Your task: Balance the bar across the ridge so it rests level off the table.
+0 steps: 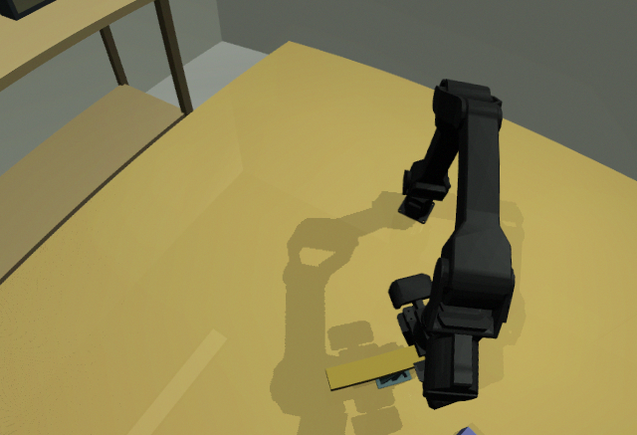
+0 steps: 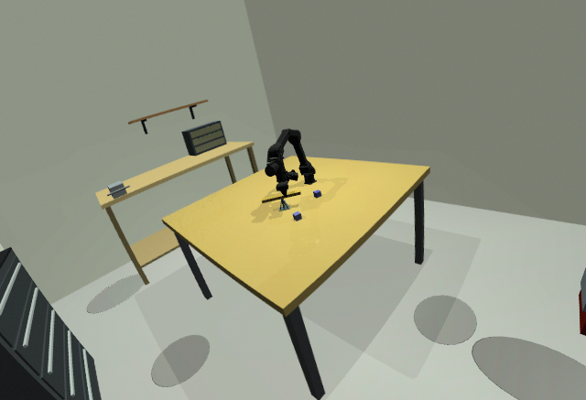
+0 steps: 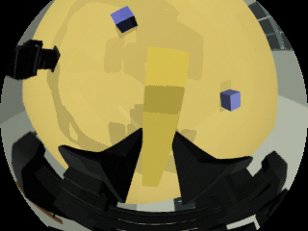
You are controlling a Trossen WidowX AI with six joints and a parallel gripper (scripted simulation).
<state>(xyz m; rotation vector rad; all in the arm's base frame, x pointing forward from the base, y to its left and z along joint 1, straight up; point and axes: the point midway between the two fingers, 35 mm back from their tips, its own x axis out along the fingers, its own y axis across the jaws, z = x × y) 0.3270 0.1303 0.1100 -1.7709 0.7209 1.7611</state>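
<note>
My gripper tip is now 20 mm to the left of the yellow bar and 20 mm short of it.
</note>
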